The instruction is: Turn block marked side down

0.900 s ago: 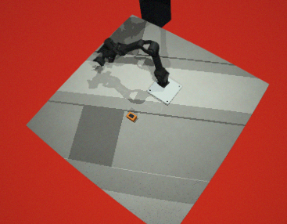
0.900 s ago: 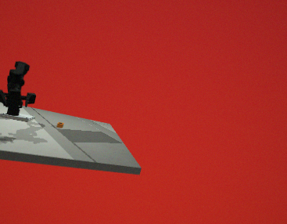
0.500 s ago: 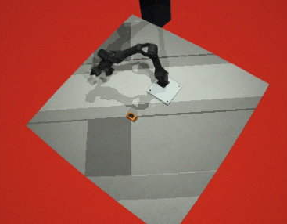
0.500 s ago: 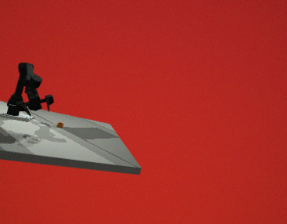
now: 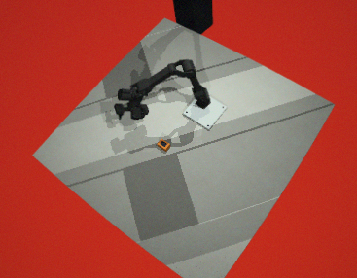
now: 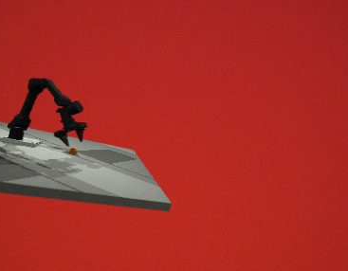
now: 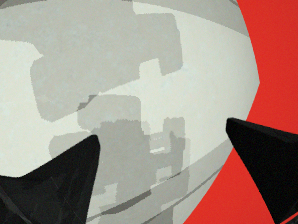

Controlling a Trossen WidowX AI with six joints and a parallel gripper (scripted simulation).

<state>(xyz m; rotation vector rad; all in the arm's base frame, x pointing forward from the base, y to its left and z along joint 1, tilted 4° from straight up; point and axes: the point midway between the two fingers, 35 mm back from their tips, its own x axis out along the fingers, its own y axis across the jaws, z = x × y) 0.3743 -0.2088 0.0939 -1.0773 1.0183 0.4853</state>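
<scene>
Right now my gripper tip is 50 mm past the orange block, 230 mm to the right of it and 80 mm above it.
</scene>
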